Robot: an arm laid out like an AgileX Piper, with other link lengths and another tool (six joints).
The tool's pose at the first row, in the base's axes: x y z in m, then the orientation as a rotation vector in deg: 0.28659 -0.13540 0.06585 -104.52 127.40 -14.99
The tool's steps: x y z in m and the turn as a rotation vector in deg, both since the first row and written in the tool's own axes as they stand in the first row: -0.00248 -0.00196 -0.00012 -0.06 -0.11 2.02; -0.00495 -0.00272 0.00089 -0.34 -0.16 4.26; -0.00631 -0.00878 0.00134 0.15 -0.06 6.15; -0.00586 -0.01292 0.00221 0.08 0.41 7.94; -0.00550 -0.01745 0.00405 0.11 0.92 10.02; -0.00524 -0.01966 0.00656 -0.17 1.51 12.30; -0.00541 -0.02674 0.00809 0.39 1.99 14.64; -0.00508 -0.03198 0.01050 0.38 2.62 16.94; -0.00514 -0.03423 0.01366 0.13 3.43 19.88; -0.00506 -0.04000 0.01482 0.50 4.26 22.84; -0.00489 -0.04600 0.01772 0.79 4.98 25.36; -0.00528 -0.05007 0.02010 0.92 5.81 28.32; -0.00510 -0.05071 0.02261 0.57 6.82 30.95; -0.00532 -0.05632 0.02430 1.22 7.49 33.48
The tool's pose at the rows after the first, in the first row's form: 0.28884 -0.13336 0.06674 -102.17 129.07 -14.43; 0.29031 -0.13107 0.06621 -99.66 131.03 -13.65; 0.29636 -0.13093 0.06768 -97.19 132.35 -13.90; 0.30041 -0.13218 0.06804 -95.18 134.12 -13.93; 0.30514 -0.13339 0.06760 -92.75 136.05 -14.04; 0.30792 -0.13403 0.06584 -90.20 138.32 -13.84; 0.31504 -0.13524 0.06649 -87.12 140.03 -14.43; 0.32061 -0.13655 0.06572 -84.35 142.08 -14.55; 0.32369 -0.13687 0.06339 -80.84 144.78 -14.44; 0.32942 -0.13807 0.06398 -76.97 147.06 -15.01; 0.33588 -0.13937 0.06298 -73.63 148.94 -15.46; 0.34049 -0.13974 0.06195 -69.75 151.19 -15.75; 0.34182 -0.14000 0.05974 -66.45 153.58 -15.77; 0.34762 -0.14086 0.05981 -62.81 154.99 -16.53
